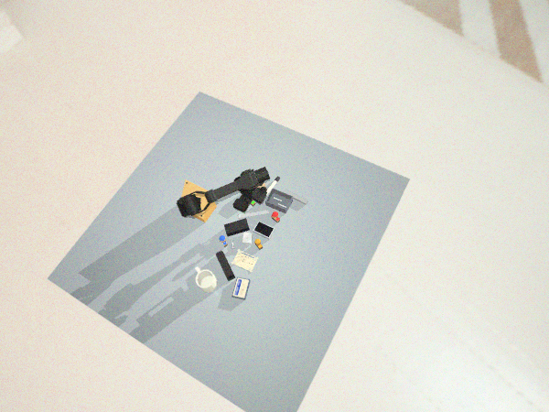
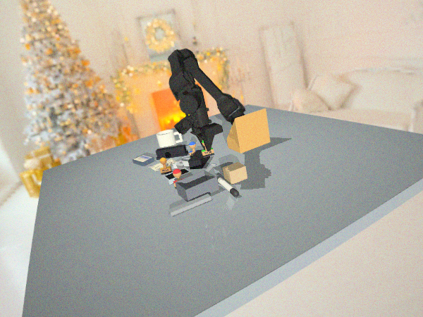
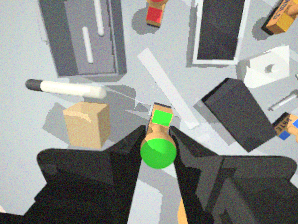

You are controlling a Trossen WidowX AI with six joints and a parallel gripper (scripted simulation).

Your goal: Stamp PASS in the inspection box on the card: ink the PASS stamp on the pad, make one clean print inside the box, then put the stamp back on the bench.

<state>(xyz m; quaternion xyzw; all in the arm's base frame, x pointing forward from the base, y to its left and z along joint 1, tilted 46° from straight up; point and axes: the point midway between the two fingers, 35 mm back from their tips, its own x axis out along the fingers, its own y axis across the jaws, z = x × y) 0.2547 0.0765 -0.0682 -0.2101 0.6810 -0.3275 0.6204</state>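
Now: the black ink pad 100 mm ahead of my gripper tip, 90 mm to the right of it and 80 mm below it. The rest, counted from my gripper tip: pale strip 10 mm ahead, 20 mm to the right, 90 mm below; green-knobbed stamp right at my gripper tip; cardboard box 20 mm behind, 110 mm to the left, 70 mm below.
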